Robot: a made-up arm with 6 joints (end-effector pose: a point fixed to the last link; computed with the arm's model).
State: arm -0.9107 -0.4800 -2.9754 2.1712 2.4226 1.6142
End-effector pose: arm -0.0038 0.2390 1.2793 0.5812 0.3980 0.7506
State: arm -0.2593 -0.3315 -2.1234 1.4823 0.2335 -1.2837
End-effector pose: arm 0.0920 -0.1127 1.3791 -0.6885 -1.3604 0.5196
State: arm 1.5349 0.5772 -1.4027 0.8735 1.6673 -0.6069
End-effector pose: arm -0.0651 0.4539 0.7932 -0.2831 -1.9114 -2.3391
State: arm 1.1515 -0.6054 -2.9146 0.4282 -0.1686 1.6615
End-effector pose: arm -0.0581 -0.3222 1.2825 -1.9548 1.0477 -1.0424
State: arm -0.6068 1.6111 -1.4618 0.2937 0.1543 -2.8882
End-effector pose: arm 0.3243 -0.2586 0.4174 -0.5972 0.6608 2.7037
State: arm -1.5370 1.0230 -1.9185 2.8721 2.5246 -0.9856
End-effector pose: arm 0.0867 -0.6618 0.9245 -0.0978 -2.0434 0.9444
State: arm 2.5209 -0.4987 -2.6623 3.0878 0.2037 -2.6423
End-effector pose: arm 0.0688 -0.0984 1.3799 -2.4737 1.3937 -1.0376
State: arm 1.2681 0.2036 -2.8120 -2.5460 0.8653 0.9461
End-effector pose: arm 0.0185 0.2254 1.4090 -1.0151 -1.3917 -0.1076
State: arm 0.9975 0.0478 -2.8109 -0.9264 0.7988 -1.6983
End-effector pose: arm 0.0782 0.1300 1.4183 -2.4764 -0.2297 0.5468
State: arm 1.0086 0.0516 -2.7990 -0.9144 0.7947 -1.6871
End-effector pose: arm 0.0789 0.1359 1.4172 -2.4738 -0.2612 0.5729
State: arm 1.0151 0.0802 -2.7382 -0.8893 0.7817 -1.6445
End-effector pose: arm 0.0947 0.1671 1.4084 -2.4835 -0.2976 0.6736
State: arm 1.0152 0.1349 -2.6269 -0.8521 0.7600 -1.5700
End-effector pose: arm 0.1258 0.2227 1.3852 -2.4920 -0.3237 0.8594
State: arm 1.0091 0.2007 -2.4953 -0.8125 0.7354 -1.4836
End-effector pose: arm 0.1629 0.2837 1.3472 -2.4778 -0.3181 1.0855
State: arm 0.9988 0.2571 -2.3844 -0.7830 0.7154 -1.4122
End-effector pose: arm 0.1943 0.3296 1.3067 -2.4456 -0.2815 1.2760
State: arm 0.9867 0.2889 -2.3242 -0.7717 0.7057 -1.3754
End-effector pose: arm 0.2134 0.3514 1.2813 -2.4239 -0.2395 1.3740
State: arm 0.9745 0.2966 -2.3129 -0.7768 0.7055 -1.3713
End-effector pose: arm 0.2214 0.3539 1.2753 -2.4263 -0.2098 1.3844
